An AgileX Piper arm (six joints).
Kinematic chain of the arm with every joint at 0, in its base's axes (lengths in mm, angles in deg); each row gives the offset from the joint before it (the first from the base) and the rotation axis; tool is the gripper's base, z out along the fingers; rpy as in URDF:
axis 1: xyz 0 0 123 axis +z
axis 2: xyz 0 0 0 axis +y
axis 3: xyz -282.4 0 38.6 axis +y
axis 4: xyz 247.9 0 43.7 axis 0.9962 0 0.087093
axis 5: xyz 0 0 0 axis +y
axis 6: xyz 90.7 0 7.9 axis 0.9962 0 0.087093
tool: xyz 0 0 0 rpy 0 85.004 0
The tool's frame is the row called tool.
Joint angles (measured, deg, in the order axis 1, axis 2, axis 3, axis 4, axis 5, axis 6), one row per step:
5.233, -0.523, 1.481, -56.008, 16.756, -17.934
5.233, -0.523, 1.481, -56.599, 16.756, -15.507
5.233, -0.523, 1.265, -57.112, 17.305, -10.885
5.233, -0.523, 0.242, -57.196, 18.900, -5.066
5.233, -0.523, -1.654, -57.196, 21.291, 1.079
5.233, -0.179, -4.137, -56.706, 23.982, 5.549
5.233, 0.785, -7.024, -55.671, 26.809, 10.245
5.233, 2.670, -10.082, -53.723, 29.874, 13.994
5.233, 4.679, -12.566, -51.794, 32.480, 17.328
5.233, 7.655, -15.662, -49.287, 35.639, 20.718
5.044, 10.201, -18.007, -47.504, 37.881, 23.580
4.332, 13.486, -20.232, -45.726, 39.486, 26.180
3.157, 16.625, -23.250, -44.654, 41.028, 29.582
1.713, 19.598, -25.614, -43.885, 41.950, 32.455
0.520, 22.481, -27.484, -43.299, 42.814, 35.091
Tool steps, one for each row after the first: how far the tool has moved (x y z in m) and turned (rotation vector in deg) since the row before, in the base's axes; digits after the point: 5 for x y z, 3 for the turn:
0.00000, -0.00015, 0.00022, 1.802, -0.420, -0.265
-0.00028, -0.00086, 0.00099, 4.062, -0.682, -0.914
-0.00111, -0.00216, 0.00466, 5.751, -1.157, -1.859
-0.00218, -0.00321, 0.00898, 6.271, -1.810, -2.507
-0.00266, -0.00340, 0.01144, 5.198, -1.645, -2.498
-0.00243, -0.00321, 0.01260, 5.972, -1.484, -2.472
-0.00104, -0.00275, 0.01182, 5.913, -0.316, -2.380
0.00026, -0.00184, 0.00867, 5.351, 0.217, -1.997
0.00183, -0.00163, 0.01015, 5.933, 0.966, -2.363
0.00243, -0.00094, 0.00745, 4.546, 0.819, -2.022
0.00499, -0.00044, 0.00658, 4.112, 1.321, -2.133
0.00427, -0.00140, 0.01134, 4.142, -0.082, -3.020
0.00522, -0.00149, 0.00842, 3.258, 0.079, -2.838
0.00600, -0.00153, 0.00565, 2.825, 0.468, -2.582

